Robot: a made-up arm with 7 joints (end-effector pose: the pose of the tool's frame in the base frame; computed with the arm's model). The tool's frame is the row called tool. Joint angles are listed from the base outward.
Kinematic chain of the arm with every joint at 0, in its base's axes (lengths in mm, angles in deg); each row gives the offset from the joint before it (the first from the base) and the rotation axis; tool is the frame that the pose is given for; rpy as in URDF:
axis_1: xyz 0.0 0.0 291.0 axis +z
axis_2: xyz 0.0 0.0 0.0 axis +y
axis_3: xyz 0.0 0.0 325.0 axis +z
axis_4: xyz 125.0 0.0 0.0 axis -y
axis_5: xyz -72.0 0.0 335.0 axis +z
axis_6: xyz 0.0 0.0 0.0 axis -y
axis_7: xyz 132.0 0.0 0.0 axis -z
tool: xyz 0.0 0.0 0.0 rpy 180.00 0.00 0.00
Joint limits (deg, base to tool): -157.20..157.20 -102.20..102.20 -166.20..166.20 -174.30..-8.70 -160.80..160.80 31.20..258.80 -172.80..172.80
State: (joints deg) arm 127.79 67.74 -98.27 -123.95 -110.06 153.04 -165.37
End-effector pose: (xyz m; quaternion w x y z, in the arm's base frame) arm 0.2965 0.4030 0.3019 0.1412 -0.5602 0.0777 -0.8125
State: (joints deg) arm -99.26 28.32 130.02 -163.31 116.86 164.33 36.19
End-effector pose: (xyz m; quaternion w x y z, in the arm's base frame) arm 0.2695 0.0318 0.3019 0.3446 -0.4260 0.7780 0.3075
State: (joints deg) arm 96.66 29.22 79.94 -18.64 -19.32 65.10 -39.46
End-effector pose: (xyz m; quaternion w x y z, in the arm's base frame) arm -0.2925 0.3950 0.9258 0.3248 0.0831 -0.9421 -0.0081
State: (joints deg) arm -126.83 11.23 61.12 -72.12 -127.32 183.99 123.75
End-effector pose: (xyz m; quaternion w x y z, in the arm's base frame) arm 0.2280 -0.4189 0.6773 0.3779 0.5229 -0.3695 0.6687
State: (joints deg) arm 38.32 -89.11 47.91 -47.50 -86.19 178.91 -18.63
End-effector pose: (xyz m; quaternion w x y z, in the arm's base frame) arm -0.6808 -0.1235 0.4168 0.3426 -0.4523 -0.1893 0.8014
